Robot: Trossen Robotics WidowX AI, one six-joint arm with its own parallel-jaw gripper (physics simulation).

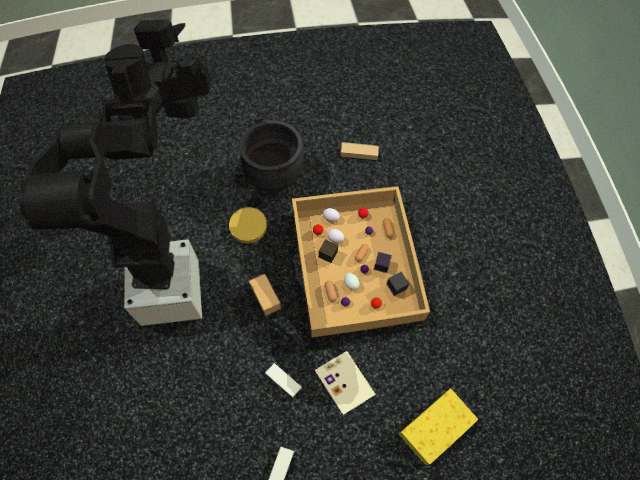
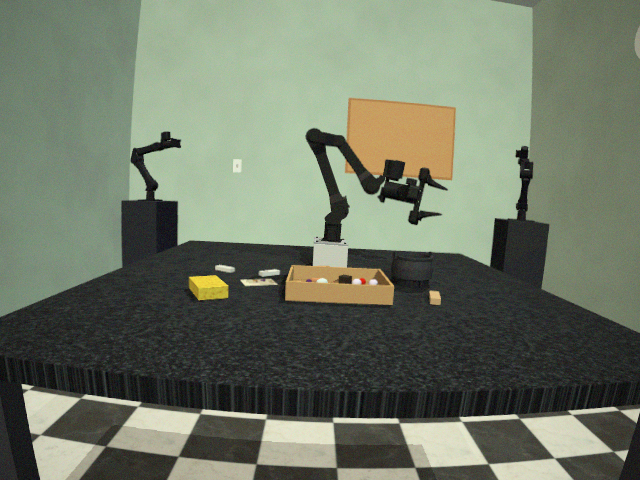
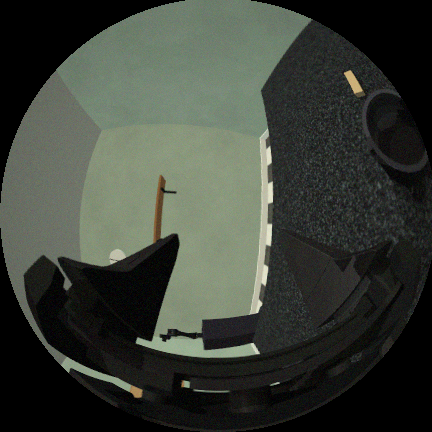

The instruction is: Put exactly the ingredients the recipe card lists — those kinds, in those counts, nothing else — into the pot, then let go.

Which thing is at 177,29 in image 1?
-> The gripper.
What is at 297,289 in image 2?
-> A wooden tray.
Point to a wooden tray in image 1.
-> At 325,317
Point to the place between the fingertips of the gripper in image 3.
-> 229,236
